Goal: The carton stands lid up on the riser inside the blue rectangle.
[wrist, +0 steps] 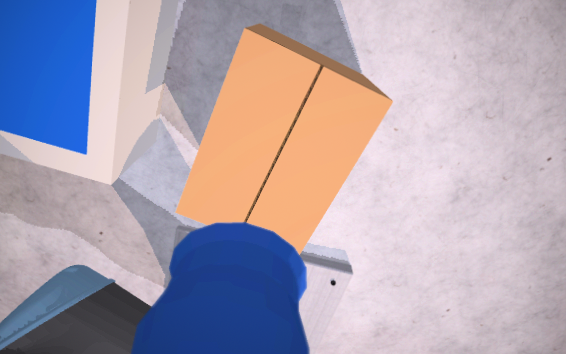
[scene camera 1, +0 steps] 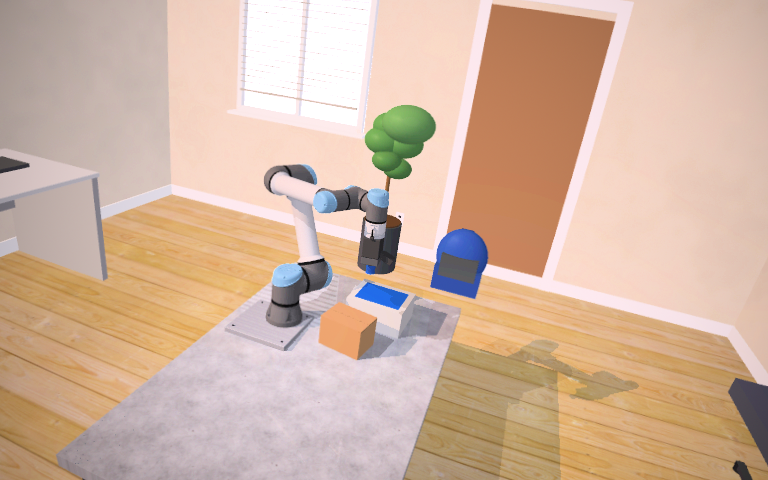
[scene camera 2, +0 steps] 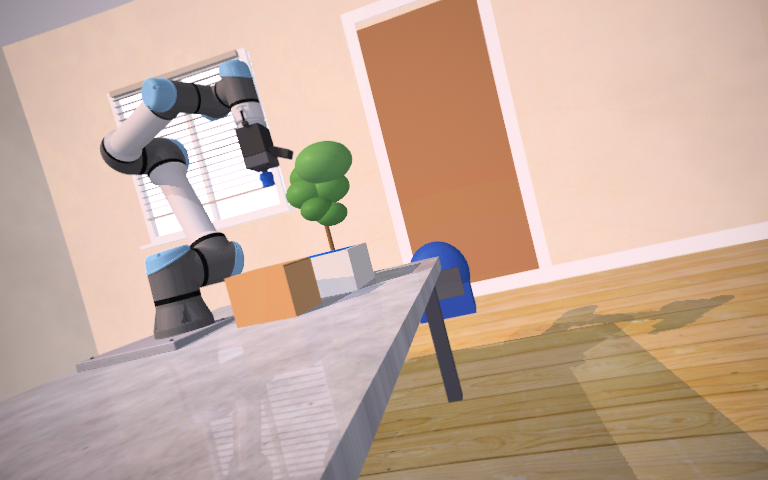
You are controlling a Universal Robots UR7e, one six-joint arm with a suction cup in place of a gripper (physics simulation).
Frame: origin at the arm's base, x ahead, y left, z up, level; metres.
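Where they show: hand, tool point: [wrist: 238, 278] [scene camera 1: 370, 272] [scene camera 2: 269, 185]; arm's base, link origin: [scene camera 1: 283, 317] [scene camera 2: 185, 330].
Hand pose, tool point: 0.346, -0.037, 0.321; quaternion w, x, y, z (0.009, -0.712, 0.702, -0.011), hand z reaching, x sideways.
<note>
Things, the pixels of their top centre, and the offset from my tool point, as dx, dy, dz. Level surfaces: height alone.
- orange-brown carton, top centre: [wrist: 274, 161] [scene camera 2: 268, 267] [scene camera 1: 349, 316] -0.056, -0.008, -0.206
- white riser, top centre: [scene camera 2: 320, 254] [scene camera 1: 382, 295] +0.024, +0.227, -0.215
- blue rectangle, top centre: [scene camera 2: 320, 254] [scene camera 1: 382, 295] +0.024, +0.227, -0.215
- grey table, surface height: dz -0.336
The orange-brown carton [scene camera 1: 346, 331] [scene camera 2: 269, 293] [wrist: 280, 140] stands on the table beside the white riser [scene camera 1: 387, 319] [scene camera 2: 336, 274] [wrist: 107, 100]. A face with a dark seam down its middle is up. The blue rectangle [scene camera 1: 382, 295] [wrist: 45, 65] is on the riser's top, with no carton on it; it shows as a thin strip in scene camera 2. My gripper [scene camera 1: 370, 269] [scene camera 2: 266, 179] [wrist: 237, 250], a blue suction cup, points down high above the table, open and holding nothing. In the wrist view it hides the carton's near end.
The grey table [scene camera 1: 254, 407] [scene camera 2: 169, 407] carries the arm's base plate [scene camera 1: 266, 331] [scene camera 2: 141, 350] beside the carton. A potted plant [scene camera 1: 404, 124] [scene camera 2: 322, 161] and a blue domed object [scene camera 1: 461, 257] [scene camera 2: 441, 260] are beyond the table.
</note>
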